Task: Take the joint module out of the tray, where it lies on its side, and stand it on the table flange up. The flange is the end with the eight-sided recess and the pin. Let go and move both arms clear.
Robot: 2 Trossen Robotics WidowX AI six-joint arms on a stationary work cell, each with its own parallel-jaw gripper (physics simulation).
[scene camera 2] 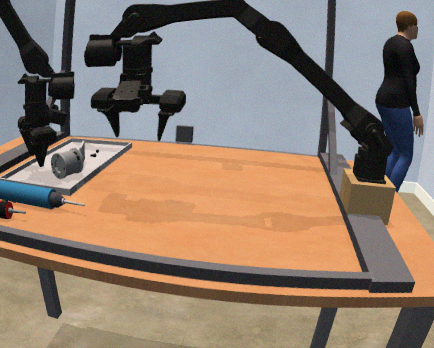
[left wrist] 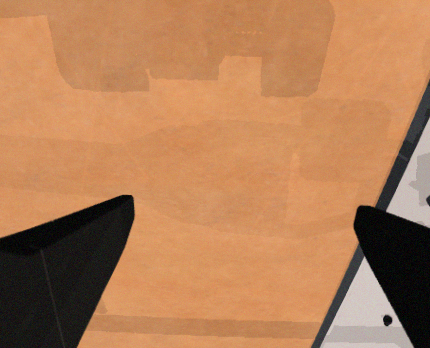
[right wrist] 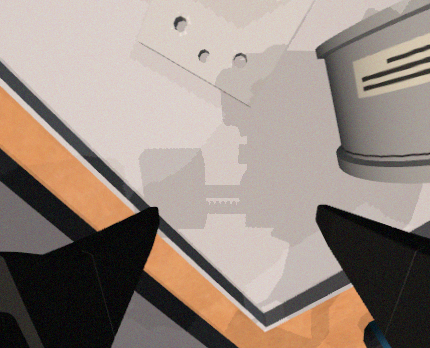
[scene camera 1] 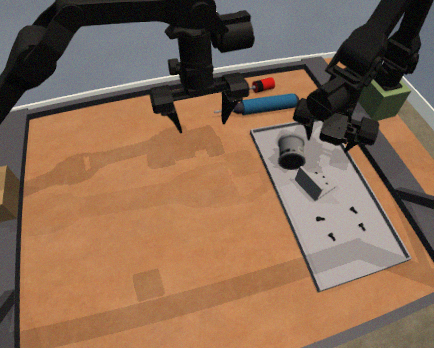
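Pixels of known places: left gripper, between the fingertips: (scene camera 2: 137, 138) (left wrist: 244, 211) (scene camera 1: 202, 127); right gripper, between the fingertips: (scene camera 2: 36, 161) (right wrist: 237, 213) (scene camera 1: 326, 145); left arm's base, origin of its link: (scene camera 2: 369, 177); right arm's base, origin of its link: (scene camera 1: 386, 81).
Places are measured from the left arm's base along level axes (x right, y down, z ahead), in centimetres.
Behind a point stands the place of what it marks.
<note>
The grey joint module (scene camera 1: 291, 150) @[z 67.0, x 6.2, y 1.9 cm] (scene camera 2: 68, 163) @[z 66.5, x 2.0, y 3.8 cm] (right wrist: 390, 107) @[z 70.4, x 5.4, y 2.8 cm] lies on its side in the tray (scene camera 1: 305, 240) @[z 63.4, x 25.1, y 7.9 cm] (scene camera 2: 100, 168) @[z 61.9, x 11.3, y 7.4 cm] (left wrist: 350, 305) @[z 63.8, x 23.6, y 7.9 cm] (right wrist: 100, 75) @[z 79.1, x 16.2, y 7.9 cm]. In scene camera 1 its dark hollow end faces the viewer; in scene camera 2 a grey end face with small holes shows. The recess and pin cannot be made out. My right gripper (scene camera 1: 328, 144) @[z 78.1, x 4.8, y 5.0 cm] (scene camera 2: 41, 162) @[z 78.1, x 4.8, y 5.0 cm] (right wrist: 237, 213) @[z 78.1, x 4.8, y 5.0 cm] is open and empty above the tray's far end, beside the module, which lies to the upper right in the right wrist view. My left gripper (scene camera 1: 202, 127) @[z 48.1, x -0.3, y -3.8 cm] (scene camera 2: 138, 138) @[z 48.1, x -0.3, y -3.8 cm] (left wrist: 244, 211) @[z 48.1, x -0.3, y -3.8 cm] is open and empty above the table.
An angled bracket (scene camera 1: 308, 184) @[z 68.2, x 14.2, y 4.5 cm] (right wrist: 220, 55) @[z 73.2, x 11.6, y 6.7 cm] stands in the tray close to the module. Several small black screws (scene camera 1: 332, 236) @[z 69.1, x 26.2, y 7.1 cm] (scene camera 2: 95, 154) @[z 67.8, x 21.6, y 7.1 cm] (left wrist: 387, 320) @[z 68.9, x 25.7, y 7.3 cm] lie farther along it. A blue tool (scene camera 1: 270, 103) @[z 69.8, x -12.1, y 4.7 cm] (scene camera 2: 27, 192) @[z 68.1, x -15.2, y 5.0 cm] and a red tool (scene camera 1: 265, 84) @[z 71.8, x -20.5, y 5.4 cm] (scene camera 2: 6, 210) @[z 68.9, x -22.5, y 6.1 cm] lie beyond the tray's end.
</note>
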